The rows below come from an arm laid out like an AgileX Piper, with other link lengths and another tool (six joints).
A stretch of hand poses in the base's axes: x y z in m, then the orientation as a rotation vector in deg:
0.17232 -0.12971 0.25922 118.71 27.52 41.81
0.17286 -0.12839 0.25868 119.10 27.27 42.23
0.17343 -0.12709 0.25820 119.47 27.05 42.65
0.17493 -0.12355 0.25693 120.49 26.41 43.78
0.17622 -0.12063 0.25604 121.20 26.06 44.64
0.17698 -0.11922 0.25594 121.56 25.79 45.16
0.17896 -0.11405 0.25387 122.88 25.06 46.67
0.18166 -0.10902 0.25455 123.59 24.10 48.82
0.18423 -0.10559 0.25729 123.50 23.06 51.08
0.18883 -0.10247 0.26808 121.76 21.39 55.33
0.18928 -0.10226 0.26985 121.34 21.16 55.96
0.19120 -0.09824 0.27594 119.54 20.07 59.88
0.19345 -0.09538 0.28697 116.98 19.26 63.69
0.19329 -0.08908 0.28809 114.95 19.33 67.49
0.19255 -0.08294 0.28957 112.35 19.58 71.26
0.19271 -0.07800 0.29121 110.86 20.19 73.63
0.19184 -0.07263 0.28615 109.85 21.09 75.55
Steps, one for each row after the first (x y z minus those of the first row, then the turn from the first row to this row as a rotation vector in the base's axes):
0.00054 0.00132 -0.00054 0.53 -0.21 0.01
0.00111 0.00262 -0.00102 1.03 -0.42 0.05
0.00261 0.00616 -0.00229 2.42 -0.98 0.11
0.00390 0.00908 -0.00318 3.40 -1.38 0.25
0.00466 0.01049 -0.00328 3.94 -1.66 0.29
0.00664 0.01566 -0.00535 5.75 -2.36 0.48
0.00934 0.02069 -0.00467 7.29 -3.73 0.74
0.01191 0.02412 -0.00193 8.19 -5.48 0.97
0.01651 0.02724 0.00886 8.52 -9.26 1.54
0.01696 0.02745 0.01063 8.44 -9.87 1.64
0.01888 0.03147 0.01672 8.62 -13.24 2.51
0.02113 0.03433 0.02775 8.16 -16.75 3.54
0.02097 0.04063 0.02887 8.11 -19.69 5.22
0.02023 0.04677 0.03035 7.62 -22.77 7.04
0.02039 0.05171 0.03199 7.42 -24.47 8.51
0.01952 0.05708 0.02693 7.39 -25.60 10.00

